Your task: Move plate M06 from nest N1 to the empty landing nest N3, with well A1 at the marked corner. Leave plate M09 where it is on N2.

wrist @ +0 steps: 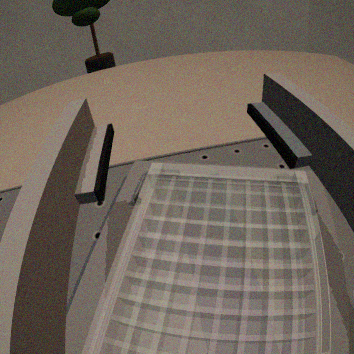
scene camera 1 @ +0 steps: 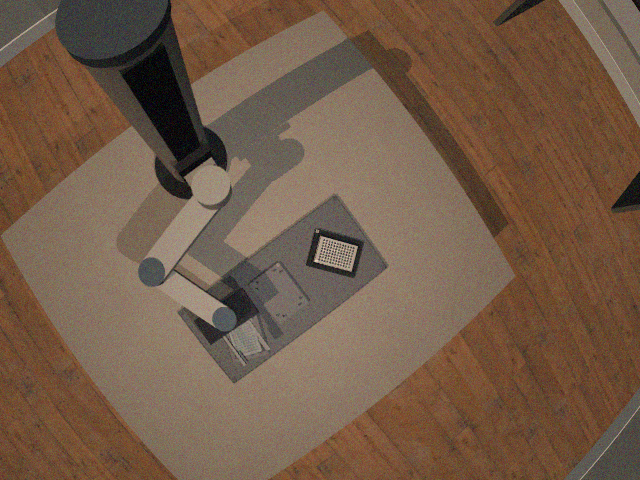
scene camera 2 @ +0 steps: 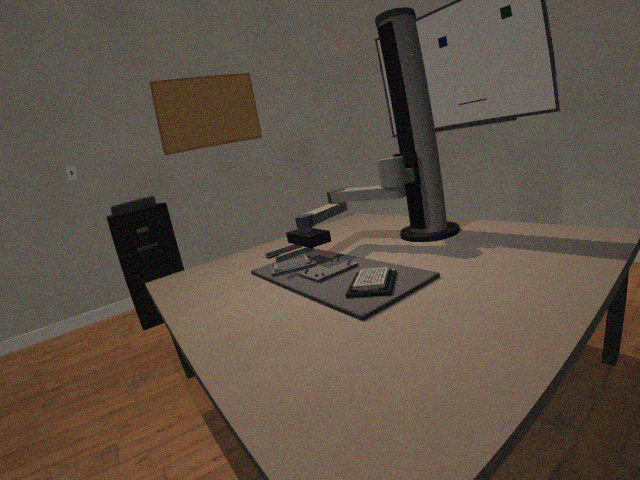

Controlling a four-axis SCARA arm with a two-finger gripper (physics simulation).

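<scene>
A clear gridded plate [scene camera 1: 246, 339] [scene camera 2: 291, 264] [wrist: 215, 260] lies at one end of the grey mat; no label is readable, but it fits M06 on N1. My gripper [scene camera 1: 254, 353] [scene camera 2: 273, 262] [wrist: 179, 99] is above it, its fingers drawn in to a narrower stance, with a gap and nothing held between them. In the wrist view the plate lies below the finger pads. The empty nest [scene camera 1: 283, 291] [scene camera 2: 329, 268], with small dark pins, is in the middle of the mat. A white-welled plate in a dark frame [scene camera 1: 337, 253] [scene camera 2: 371, 279], likely M09, stands at the other end.
The grey mat [scene camera 1: 356, 222] [scene camera 2: 408, 284] lies on a beige table [scene camera 1: 413, 310] [scene camera 2: 361, 372]. The arm's column [scene camera 1: 155, 98] [scene camera 2: 421, 134] stands behind the mat. The arm and its shadow cross the mat near the clear plate.
</scene>
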